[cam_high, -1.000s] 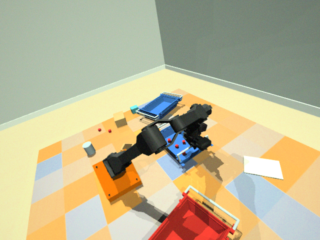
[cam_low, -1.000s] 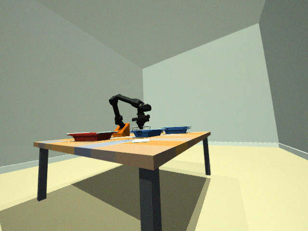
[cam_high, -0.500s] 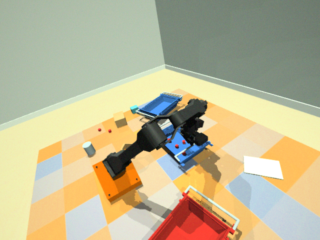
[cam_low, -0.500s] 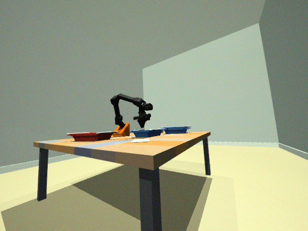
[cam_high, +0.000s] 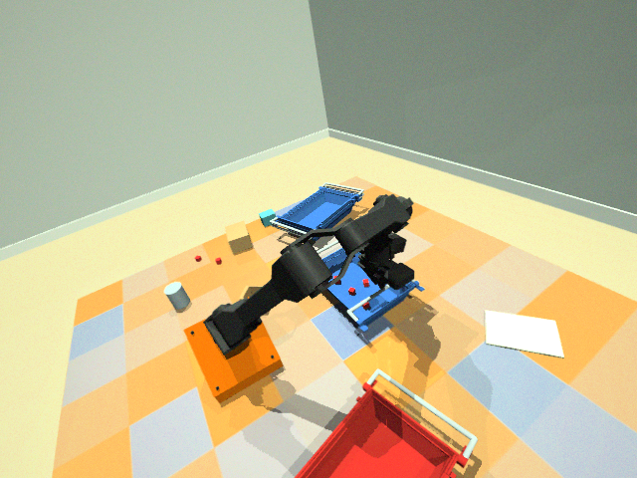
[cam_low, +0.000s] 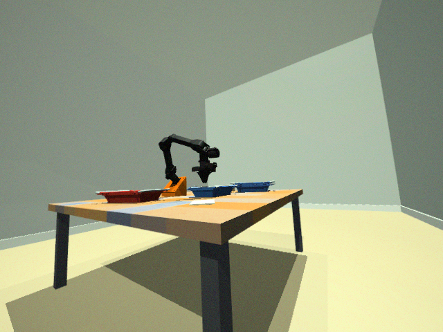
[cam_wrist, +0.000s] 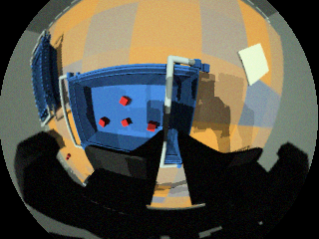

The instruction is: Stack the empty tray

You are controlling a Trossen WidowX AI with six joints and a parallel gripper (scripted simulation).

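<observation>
My gripper tip is 270 mm past the red tray, 310 mm to the left of it and 40 mm above it. The rest, counted from my gripper tip: pale cylinder (500 mm behind, 410 mm to the left, 50 mm below); white sheet (210 mm ahead, 250 mm to the right, 90 mm below); small open box (280 mm behind, 240 mm to the left, 70 mm below).
</observation>
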